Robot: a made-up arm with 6 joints. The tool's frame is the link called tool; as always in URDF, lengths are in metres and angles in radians. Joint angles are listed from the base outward.
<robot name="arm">
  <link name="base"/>
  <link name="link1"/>
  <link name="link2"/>
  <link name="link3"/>
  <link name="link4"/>
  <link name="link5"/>
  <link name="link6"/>
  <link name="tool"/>
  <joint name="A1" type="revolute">
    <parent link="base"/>
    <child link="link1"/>
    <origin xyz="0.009 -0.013 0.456"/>
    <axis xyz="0 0 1"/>
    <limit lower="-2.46" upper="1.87"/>
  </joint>
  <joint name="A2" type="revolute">
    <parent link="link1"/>
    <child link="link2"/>
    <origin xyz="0.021 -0.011 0.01" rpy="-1.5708 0 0"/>
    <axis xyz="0 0 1"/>
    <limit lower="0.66" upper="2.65"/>
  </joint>
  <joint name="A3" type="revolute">
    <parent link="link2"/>
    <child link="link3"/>
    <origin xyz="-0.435 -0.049 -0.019"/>
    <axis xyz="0 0 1"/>
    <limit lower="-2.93" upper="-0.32"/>
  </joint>
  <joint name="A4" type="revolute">
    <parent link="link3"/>
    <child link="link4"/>
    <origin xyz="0.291 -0.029 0.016" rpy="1.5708 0 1.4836"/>
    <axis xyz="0 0 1"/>
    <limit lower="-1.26" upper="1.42"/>
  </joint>
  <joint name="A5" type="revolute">
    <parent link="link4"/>
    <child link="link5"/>
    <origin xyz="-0.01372 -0.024 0.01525" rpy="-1.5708 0 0"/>
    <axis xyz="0 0 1"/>
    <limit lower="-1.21" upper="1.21"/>
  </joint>
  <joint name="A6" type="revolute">
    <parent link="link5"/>
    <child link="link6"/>
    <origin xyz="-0.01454 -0.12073 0.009" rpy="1.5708 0 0"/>
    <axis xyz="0 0 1"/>
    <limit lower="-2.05" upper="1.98"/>
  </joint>
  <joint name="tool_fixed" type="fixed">
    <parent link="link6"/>
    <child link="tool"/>
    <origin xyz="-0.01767 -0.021 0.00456" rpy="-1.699 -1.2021 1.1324"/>
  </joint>
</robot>
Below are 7 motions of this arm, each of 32 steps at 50 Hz.
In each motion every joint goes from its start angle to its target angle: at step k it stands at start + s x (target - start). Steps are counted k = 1, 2, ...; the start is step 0. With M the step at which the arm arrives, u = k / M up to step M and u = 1 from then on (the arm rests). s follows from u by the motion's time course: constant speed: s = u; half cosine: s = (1 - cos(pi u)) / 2; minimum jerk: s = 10 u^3 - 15 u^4 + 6 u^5.
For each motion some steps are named. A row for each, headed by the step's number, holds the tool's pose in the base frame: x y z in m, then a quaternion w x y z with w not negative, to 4 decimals.
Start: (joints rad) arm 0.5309 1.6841 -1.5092 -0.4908 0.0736 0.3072
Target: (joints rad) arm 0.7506 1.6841 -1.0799 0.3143 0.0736 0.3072
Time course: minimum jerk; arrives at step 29
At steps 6, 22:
6: 0.5041 0.2426 0.8899 0.8324 -0.3423 0.0385 0.4341
22: 0.4332 0.2858 0.7136 0.8215 -0.0487 0.2434 0.5133

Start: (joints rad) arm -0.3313 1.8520 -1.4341 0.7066 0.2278 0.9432
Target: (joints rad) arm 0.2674 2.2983 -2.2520 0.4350 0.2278 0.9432
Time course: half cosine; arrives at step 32
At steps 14, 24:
14: 0.6804 -0.1186 0.7310 0.8639 0.4938 0.0618 0.0782
24: 0.7636 0.0754 0.7515 0.8733 0.4215 0.0599 0.2368

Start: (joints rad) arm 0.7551 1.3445 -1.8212 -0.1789 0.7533 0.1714
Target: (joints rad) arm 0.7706 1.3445 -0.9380 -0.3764 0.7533 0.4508
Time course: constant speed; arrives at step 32
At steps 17, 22, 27, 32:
17: 0.3369 0.2066 0.9035 0.7865 -0.2949 0.2503 0.4814
22: 0.3345 0.2031 0.8471 0.7663 -0.3030 0.3119 0.4730
27: 0.3267 0.1943 0.7920 0.7429 -0.3115 0.3714 0.4617
32: 0.3136 0.1804 0.7391 0.7164 -0.3206 0.4284 0.4478

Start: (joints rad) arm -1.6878 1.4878 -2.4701 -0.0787 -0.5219 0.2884
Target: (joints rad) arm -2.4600 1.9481 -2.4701 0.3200 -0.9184 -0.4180
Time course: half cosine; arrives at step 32
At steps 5, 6, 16, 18, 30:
5: -0.0636 -0.1586 1.3033 0.4488 -0.6919 -0.2384 -0.5128
6: -0.0686 -0.1653 1.3012 0.4409 -0.6939 -0.2296 -0.5209
16: -0.1898 -0.2432 1.2519 0.2890 -0.7000 -0.0805 -0.6481
18: -0.2262 -0.2508 1.2363 0.2472 -0.6937 -0.0444 -0.6751
30: -0.3843 -0.2302 1.1589 0.0579 -0.6342 0.1015 -0.7643

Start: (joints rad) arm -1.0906 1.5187 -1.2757 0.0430 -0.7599 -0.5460
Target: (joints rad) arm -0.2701 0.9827 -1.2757 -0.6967 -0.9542 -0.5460
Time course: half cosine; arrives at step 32
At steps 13, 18, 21, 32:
13: 0.2274 -0.2493 1.0514 0.6540 -0.6866 -0.0178 -0.3171
18: 0.2147 -0.1333 1.0836 0.5906 -0.7551 -0.1294 -0.2536
21: 0.1904 -0.0739 1.0945 0.5472 -0.7824 -0.1949 -0.2246
32: 0.1168 0.0165 1.1006 0.4537 -0.8112 -0.3186 -0.1858

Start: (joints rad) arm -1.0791 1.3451 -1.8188 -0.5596 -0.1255 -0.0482
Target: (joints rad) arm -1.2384 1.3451 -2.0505 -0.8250 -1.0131 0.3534
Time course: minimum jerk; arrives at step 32
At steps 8, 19, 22, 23, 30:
8: 0.1328 -0.2619 1.2042 0.6580 -0.6303 0.0791 -0.4043
19: 0.1111 -0.1705 1.2409 0.5298 -0.7737 -0.1098 -0.3296
22: 0.1077 -0.1468 1.2421 0.4943 -0.8064 -0.1463 -0.2897
23: 0.1069 -0.1404 1.2419 0.4845 -0.8150 -0.1552 -0.2774
30: 0.1047 -0.1197 1.2396 0.4520 -0.8419 -0.1814 -0.2323

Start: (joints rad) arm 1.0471 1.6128 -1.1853 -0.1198 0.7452 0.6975
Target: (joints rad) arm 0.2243 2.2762 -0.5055 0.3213 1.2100 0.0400
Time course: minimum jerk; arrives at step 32
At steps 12, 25, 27, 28, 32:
12: 0.3418 0.2622 0.5661 0.5875 -0.1697 0.6740 0.4144
25: 0.2330 0.0273 0.3981 0.1619 0.1364 0.9419 0.2609
27: 0.2197 0.0183 0.3973 0.1312 0.1686 0.9424 0.2572
28: 0.2155 0.0158 0.3972 0.1217 0.1789 0.9421 0.2561
32: 0.2106 0.0129 0.3974 0.1105 0.1910 0.9414 0.2550

